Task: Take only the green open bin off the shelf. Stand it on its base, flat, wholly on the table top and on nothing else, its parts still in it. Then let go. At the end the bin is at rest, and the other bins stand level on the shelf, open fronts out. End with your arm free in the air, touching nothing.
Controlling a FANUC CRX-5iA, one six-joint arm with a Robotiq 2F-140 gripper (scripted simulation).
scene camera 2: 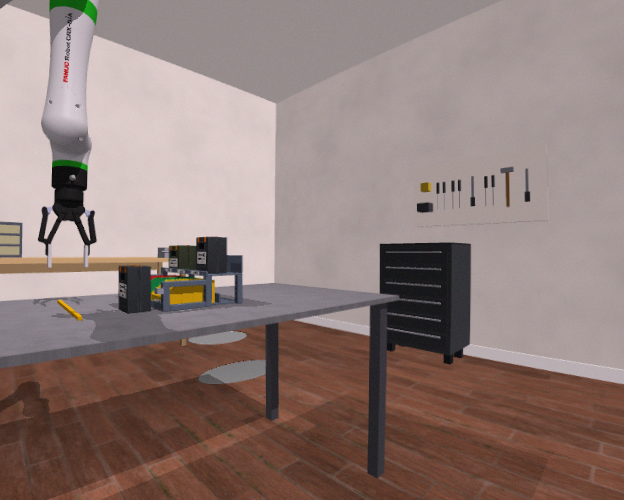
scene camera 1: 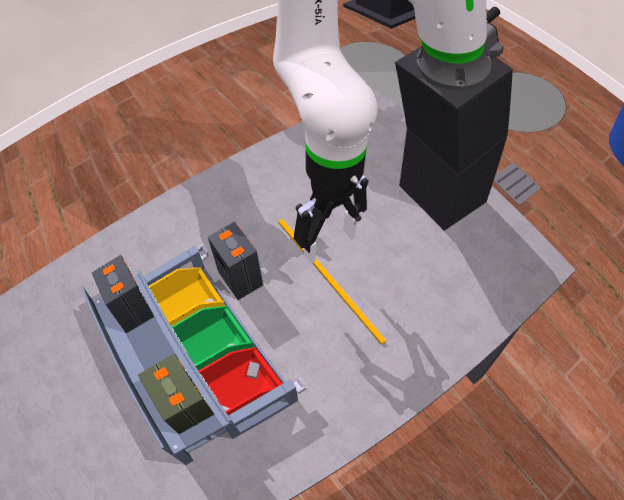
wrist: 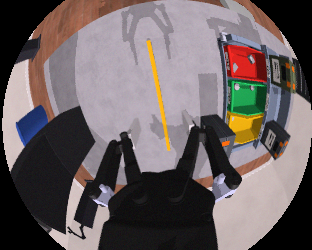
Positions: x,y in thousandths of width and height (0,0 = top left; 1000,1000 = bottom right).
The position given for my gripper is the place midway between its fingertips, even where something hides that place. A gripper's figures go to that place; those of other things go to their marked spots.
Labels:
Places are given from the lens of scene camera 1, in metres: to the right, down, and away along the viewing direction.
my gripper (scene camera 1: 528,491): 0.03, -0.01, 1.03
green open bin (scene camera 1: 336,661): -0.21, 0.17, 1.05
yellow bin (scene camera 1: 284,587): -0.29, 0.10, 1.10
dark box (scene camera 1: 384,533): -0.14, 0.03, 1.02
The marked spots on the yellow bin and the dark box are 0.19 m apart.

